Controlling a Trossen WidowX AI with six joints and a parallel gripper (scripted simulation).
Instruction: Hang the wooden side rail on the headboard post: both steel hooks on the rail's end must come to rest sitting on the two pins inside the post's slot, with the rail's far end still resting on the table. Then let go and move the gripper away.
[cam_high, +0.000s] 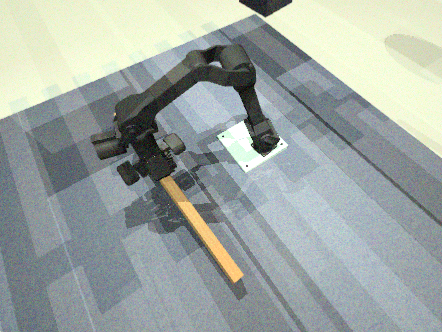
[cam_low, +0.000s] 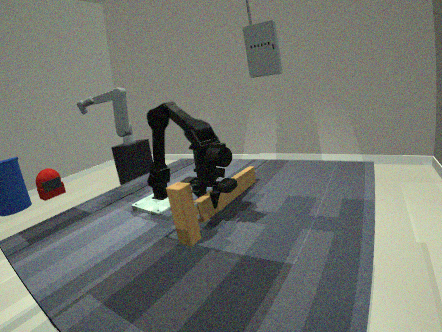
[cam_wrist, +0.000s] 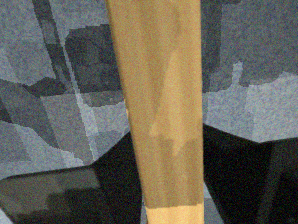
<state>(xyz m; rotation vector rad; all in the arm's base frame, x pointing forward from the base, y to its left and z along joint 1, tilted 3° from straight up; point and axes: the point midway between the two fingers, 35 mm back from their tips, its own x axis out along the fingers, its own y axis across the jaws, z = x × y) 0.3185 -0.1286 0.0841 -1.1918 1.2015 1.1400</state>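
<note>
The headboard post is 13 cm to the right of my gripper tip, 4 cm above it and 1 cm behind it.
</note>
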